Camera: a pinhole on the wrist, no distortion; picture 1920 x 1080 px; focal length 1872.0 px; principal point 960.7 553.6 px. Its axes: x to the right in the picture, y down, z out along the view. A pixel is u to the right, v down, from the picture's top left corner.
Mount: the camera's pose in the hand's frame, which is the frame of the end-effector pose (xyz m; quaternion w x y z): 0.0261 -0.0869 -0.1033 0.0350 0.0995 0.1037 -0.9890
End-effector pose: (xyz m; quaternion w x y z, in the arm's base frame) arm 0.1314 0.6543 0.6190 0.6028 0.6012 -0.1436 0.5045
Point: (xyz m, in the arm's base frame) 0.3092 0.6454 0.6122
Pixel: 145.7 755.4
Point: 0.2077 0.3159 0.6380
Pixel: outside the picture
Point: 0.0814 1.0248 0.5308
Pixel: behind the camera
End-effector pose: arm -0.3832 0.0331 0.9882 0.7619 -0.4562 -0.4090 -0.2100
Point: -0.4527 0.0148 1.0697
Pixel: 590.2 350.0
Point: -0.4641 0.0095 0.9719
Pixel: outside the picture
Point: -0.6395 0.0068 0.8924
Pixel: outside the picture
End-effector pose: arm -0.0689 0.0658 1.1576 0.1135 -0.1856 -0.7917 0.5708
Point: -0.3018 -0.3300 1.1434
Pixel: 514.5 346.4
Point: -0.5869 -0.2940 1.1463
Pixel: outside the picture
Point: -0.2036 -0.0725 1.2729
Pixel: 355.8 841.4
